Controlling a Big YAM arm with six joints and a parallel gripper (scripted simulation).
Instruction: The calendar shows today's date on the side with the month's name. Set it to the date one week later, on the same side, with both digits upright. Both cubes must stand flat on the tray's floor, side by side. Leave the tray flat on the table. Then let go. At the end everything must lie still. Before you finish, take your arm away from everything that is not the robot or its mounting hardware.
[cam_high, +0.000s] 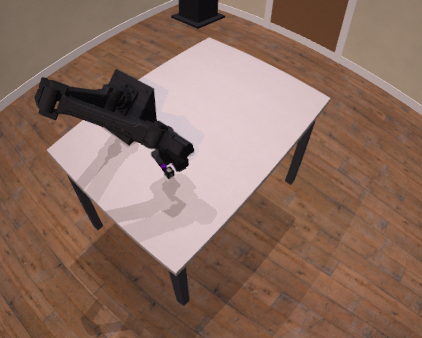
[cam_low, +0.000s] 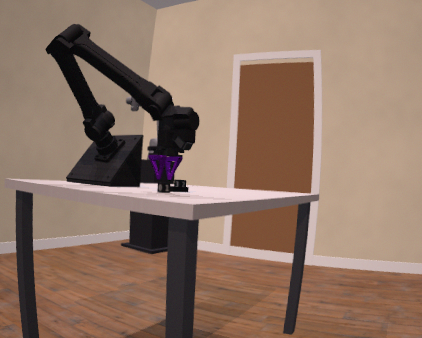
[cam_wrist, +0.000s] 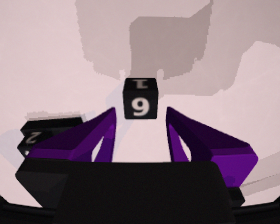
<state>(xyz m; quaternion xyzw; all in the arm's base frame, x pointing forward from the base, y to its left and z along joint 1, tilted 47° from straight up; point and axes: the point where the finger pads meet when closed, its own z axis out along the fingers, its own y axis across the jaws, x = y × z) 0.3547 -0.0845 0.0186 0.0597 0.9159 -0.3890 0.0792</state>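
Now: hand 3 cm above the black date cube. Also, from my hand: black tray: 4 cm behind, 11 cm to the left, 4 cm below.
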